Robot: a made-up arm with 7 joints.
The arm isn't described. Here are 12 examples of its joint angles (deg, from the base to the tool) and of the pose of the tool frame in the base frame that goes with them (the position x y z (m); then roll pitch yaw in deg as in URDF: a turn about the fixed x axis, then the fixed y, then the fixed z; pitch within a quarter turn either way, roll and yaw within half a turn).
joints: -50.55 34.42 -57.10 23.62 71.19 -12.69 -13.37
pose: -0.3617 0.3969 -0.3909 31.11 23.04 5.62
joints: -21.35 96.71 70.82 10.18 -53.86 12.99 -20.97
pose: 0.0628 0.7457 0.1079 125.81 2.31 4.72
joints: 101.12 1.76 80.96 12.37 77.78 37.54 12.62
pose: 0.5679 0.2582 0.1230 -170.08 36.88 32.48
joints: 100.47 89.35 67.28 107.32 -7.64 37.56 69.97
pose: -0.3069 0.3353 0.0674 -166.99 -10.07 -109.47
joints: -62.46 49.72 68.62 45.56 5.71 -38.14 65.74
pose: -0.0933 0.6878 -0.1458 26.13 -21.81 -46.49
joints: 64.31 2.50 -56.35 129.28 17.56 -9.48 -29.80
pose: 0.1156 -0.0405 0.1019 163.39 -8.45 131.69
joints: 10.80 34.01 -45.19 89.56 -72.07 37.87 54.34
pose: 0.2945 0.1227 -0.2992 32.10 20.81 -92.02
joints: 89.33 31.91 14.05 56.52 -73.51 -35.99 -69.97
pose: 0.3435 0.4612 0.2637 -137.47 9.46 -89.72
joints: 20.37 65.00 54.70 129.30 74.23 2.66 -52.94
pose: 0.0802 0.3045 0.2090 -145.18 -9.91 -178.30
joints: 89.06 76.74 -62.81 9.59 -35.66 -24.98 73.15
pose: 0.1826 0.7299 0.0222 16.43 10.46 -46.55
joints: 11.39 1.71 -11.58 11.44 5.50 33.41 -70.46
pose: 0.1785 0.1746 -0.5604 72.31 10.87 -5.60
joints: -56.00 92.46 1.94 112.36 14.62 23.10 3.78
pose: 0.1844 0.3040 -0.2445 26.05 -5.35 -80.32
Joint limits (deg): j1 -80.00..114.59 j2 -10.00..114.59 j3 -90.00..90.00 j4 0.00..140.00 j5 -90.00..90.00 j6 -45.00..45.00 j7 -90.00..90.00
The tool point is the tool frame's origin. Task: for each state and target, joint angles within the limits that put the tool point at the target. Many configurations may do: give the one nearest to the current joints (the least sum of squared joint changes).
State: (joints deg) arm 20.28 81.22 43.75 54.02 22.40 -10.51 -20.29
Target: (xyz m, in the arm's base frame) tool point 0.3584 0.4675 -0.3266
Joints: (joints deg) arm 28.58 25.22 24.90 31.87 22.40 -10.51 -20.29
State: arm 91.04 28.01 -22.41 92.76 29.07 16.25 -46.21
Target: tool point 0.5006 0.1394 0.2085
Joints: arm 89.93 10.36 -29.93 46.82 29.07 16.25 -46.21
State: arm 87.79 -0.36 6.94 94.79 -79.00 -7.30 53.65
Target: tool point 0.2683 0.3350 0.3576
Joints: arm 100.15 13.06 15.85 73.19 -79.00 -7.30 53.65
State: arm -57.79 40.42 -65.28 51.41 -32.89 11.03 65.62
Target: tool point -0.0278 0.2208 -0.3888
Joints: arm -40.10 56.40 -45.68 97.58 -32.89 11.03 65.62
